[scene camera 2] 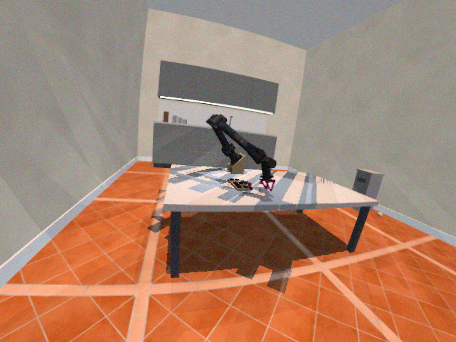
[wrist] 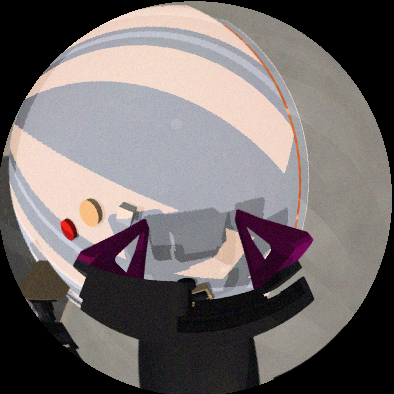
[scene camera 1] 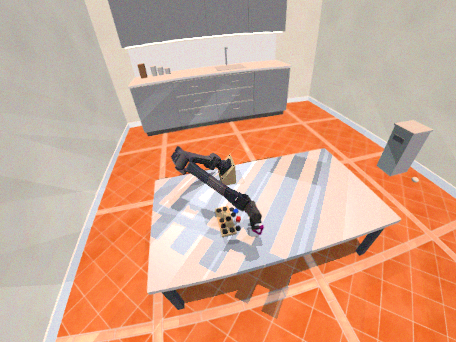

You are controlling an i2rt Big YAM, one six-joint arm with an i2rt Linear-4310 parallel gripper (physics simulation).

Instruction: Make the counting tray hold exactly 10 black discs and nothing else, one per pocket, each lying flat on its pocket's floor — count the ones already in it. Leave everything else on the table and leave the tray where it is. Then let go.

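Note:
The tan counting tray [scene camera 1: 230, 235] [scene camera 2: 244, 189] lies on the table with several black discs in its pockets; the exact count is unclear at this size. A black disc [scene camera 1: 238, 228] lies just outside the tray's right side, and another black disc [scene camera 1: 233, 214] is near the blue piece. In the wrist view, part of a black disc [wrist: 186, 283] and a tray corner [wrist: 204, 287] show behind the gripper body. My gripper [scene camera 1: 258, 230] [scene camera 2: 267, 188] [wrist: 190, 219] is open and empty, above the table to the right of the tray.
A blue piece [scene camera 1: 235, 211] and a red block [scene camera 1: 238, 219] are beside the tray's right side. In the wrist view, a red disc [wrist: 68, 229], a tan disc [wrist: 90, 212] and a small pale block [wrist: 127, 211] lie left of the fingers. The arm's tan base mount [scene camera 1: 228, 175] stands at the table's back edge.

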